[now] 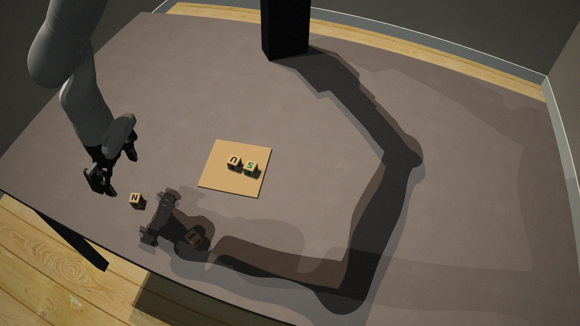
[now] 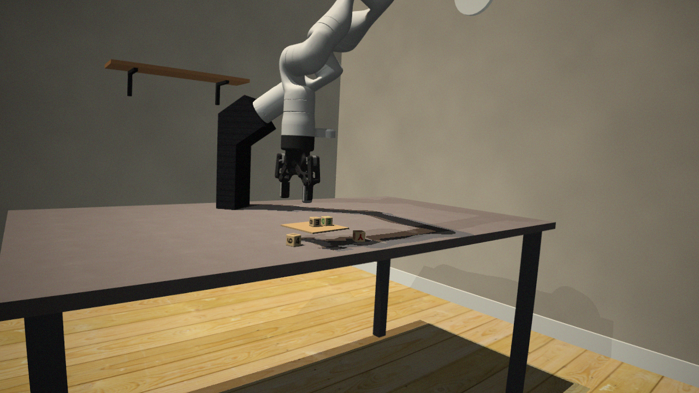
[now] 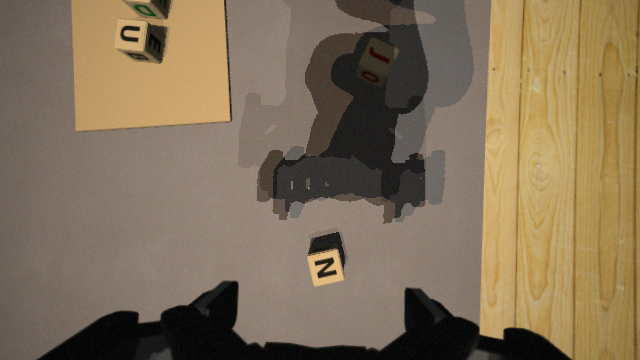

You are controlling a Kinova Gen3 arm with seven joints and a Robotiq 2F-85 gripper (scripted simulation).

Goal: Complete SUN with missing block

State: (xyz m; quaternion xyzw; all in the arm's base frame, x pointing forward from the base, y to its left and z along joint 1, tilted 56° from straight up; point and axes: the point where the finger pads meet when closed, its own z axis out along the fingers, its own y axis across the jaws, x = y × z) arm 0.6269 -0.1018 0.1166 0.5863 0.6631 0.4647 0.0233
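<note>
The N block is 100 mm below my hand. Round my hand: U block 220 mm behind, 110 mm to the left, 90 mm below; S block 230 mm behind, 140 mm to the left, 90 mm below; mat 220 mm behind, 110 mm to the left, 110 mm below.
</note>
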